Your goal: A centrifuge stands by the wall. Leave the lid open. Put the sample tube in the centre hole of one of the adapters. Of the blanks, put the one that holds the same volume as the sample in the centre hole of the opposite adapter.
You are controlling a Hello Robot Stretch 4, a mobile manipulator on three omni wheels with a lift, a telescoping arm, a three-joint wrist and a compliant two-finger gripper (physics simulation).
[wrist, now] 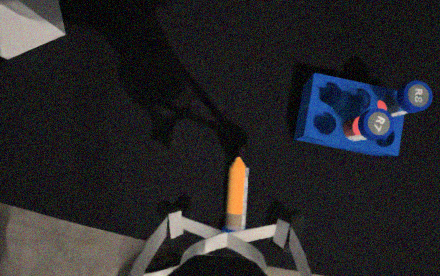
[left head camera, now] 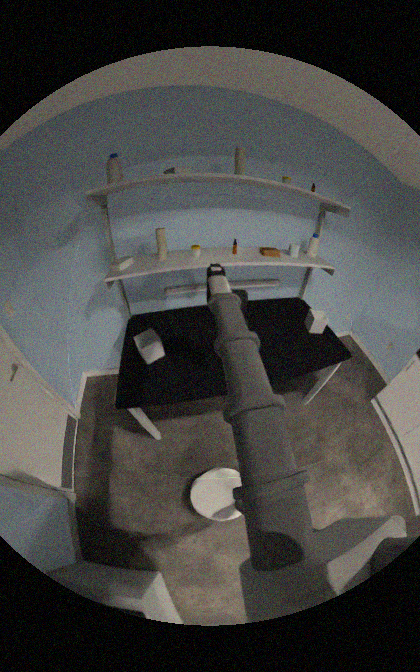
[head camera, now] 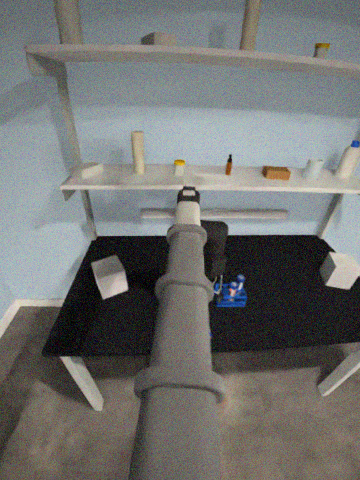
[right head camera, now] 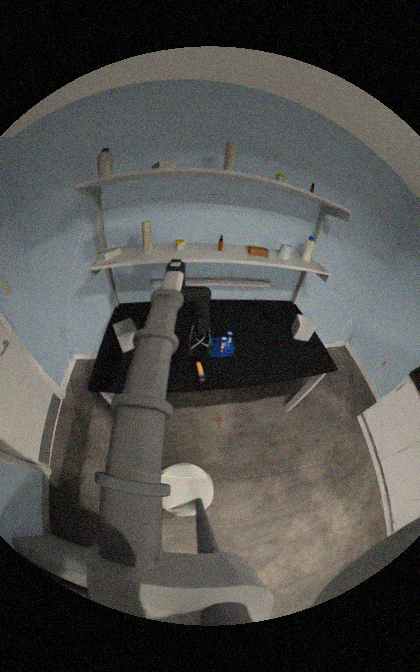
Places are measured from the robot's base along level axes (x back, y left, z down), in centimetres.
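Pixels of known places: gripper, between the fingertips: (wrist: 229, 213).
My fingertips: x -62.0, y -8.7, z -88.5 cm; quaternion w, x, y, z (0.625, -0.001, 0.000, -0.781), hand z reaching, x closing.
Note:
Behind a point stands the place of what it marks.
The orange-filled tube (right head camera: 200, 371) (wrist: 236, 192) {z -76.5, x -62.6, y -9.2 cm} lies on the black table, its pointed tip towards the wall and its blue cap end near the front edge. My gripper (right head camera: 200, 348) (wrist: 229, 213) {z -88.5, x -62.0, y -8.7 cm} is open above the table, with its fingers apart on either side of the tube's cap end in the wrist view, not holding it. The blue rack (head camera: 231, 302) {z -76.2, x -73.0, y -21.6 cm} (right head camera: 222, 354) (wrist: 345, 145) {z -79.4, x -72.6, y -20.8 cm} stands right of the gripper. Blank R7 (wrist: 378, 123) {z -85.6, x -75.0, y -21.4 cm} (head camera: 233, 286) {z -85.6, x -73.7, y -20.9 cm} and blank R8 (wrist: 417, 95) {z -85.6, x -79.3, y -25.0 cm} (head camera: 241, 278) {z -85.5, x -78.8, y -25.1 cm} lean in it. No centrifuge can be made out; the arm hides part of the table.
A pale box (head camera: 111, 277) {z -84.8, x -75.3, y 31.0 cm} (left head camera: 149, 346) (wrist: 30, 30) {z -77.9, x -77.0, y 28.6 cm} stands on the table's left, another pale box (head camera: 341, 271) {z -84.1, x -88.3, y -76.5 cm} (left head camera: 316, 321) at its right. A shelf (head camera: 225, 187) {z -118.5, x -98.7, y -15.5 cm} with bottles and jars hangs above the table. A round white object (left head camera: 212, 495) (right head camera: 192, 482) shows low down beside the arm.

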